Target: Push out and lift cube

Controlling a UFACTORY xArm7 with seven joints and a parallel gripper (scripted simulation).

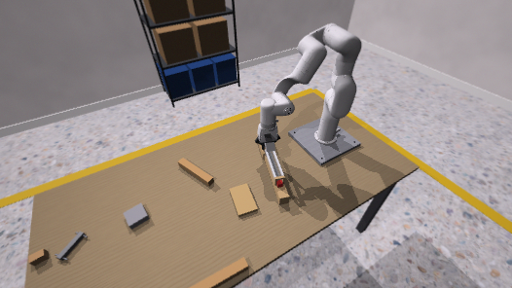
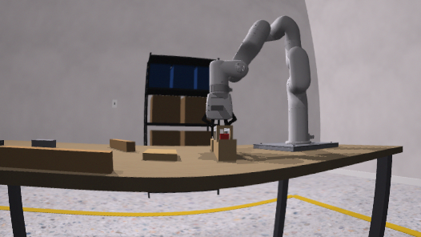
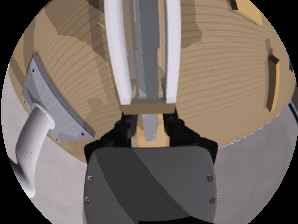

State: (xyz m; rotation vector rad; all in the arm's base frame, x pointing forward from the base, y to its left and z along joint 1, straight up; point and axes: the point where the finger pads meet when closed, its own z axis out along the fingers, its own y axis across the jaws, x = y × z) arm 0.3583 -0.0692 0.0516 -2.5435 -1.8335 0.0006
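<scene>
Now: the red cube 220 mm to the left of my hand, 80 mm ahead of it and 10 mm below it. The rest, counted from my hand: flat wooden slab (250 mm ahead, 180 mm to the left, 60 mm below); then long beam (490 mm ahead, 430 mm to the left, 50 mm below); then wooden channel (120 mm to the left, 40 mm ahead, 10 mm below).
</scene>
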